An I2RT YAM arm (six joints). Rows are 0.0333 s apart.
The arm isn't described. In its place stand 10 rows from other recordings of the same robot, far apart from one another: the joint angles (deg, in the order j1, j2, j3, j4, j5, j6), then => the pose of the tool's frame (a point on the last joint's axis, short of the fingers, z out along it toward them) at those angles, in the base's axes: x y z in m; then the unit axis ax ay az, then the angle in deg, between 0 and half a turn.
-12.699 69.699 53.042 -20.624 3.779 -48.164 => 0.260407 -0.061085 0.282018 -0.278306 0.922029 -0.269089 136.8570
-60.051 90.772 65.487 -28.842 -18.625 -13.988 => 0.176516 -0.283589 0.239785 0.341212 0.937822 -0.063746 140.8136
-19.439 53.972 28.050 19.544 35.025 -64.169 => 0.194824 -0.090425 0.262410 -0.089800 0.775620 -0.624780 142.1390
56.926 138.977 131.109 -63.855 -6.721 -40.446 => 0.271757 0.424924 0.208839 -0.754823 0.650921 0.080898 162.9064
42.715 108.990 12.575 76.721 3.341 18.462 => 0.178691 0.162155 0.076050 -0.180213 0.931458 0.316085 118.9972
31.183 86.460 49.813 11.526 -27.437 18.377 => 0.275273 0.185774 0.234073 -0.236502 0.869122 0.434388 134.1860
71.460 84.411 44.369 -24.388 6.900 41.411 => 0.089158 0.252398 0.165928 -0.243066 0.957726 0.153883 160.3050
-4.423 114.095 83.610 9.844 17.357 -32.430 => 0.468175 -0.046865 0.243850 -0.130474 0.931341 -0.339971 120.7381
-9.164 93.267 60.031 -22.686 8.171 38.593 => 0.328992 -0.058198 0.202497 0.424697 0.905293 0.008759 145.0855
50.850 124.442 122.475 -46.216 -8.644 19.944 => 0.304602 0.382620 0.301396 -0.283055 0.919694 0.272107 151.1271
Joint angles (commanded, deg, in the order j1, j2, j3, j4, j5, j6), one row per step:
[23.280, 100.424, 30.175, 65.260, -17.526, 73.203]
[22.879, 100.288, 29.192, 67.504, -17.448, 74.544]
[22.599, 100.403, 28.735, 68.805, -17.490, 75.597]
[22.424, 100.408, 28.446, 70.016, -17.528, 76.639]
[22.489, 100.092, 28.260, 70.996, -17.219, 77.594]
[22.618, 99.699, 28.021, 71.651, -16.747, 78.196]
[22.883, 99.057, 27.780, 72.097, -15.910, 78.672]
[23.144, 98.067, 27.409, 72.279, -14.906, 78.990]
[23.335, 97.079, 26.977, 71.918, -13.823, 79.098]
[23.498, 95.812, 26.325, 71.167, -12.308, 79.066]
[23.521, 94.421, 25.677, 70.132, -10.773, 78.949]
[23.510, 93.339, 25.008, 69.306, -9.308, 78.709]
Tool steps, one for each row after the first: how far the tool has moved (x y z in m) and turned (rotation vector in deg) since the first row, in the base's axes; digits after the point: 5 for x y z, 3 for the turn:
[-0.00230, -0.00341, 0.00070, 1.558, -0.417, -0.574]
[-0.00309, -0.00536, 0.00063, 2.643, -0.408, -0.873]
[-0.00364, -0.00658, 0.00167, 3.794, -0.580, -1.052]
[-0.00449, -0.00676, 0.00432, 4.946, -0.995, -1.310]
[-0.00570, -0.00681, 0.00651, 5.719, -1.366, -1.648]
[-0.00729, -0.00648, 0.00954, 6.421, -1.863, -2.201]
[-0.00955, -0.00660, 0.01321, 7.002, -2.424, -2.917]
[-0.01185, -0.00719, 0.01553, 7.178, -2.574, -3.802]
[-0.01490, -0.00859, 0.01745, 7.107, -2.536, -5.159]
[-0.01778, -0.01073, 0.01933, 6.890, -2.422, -6.680]
[-0.02043, -0.01292, 0.01993, 6.508, -2.273, -8.167]

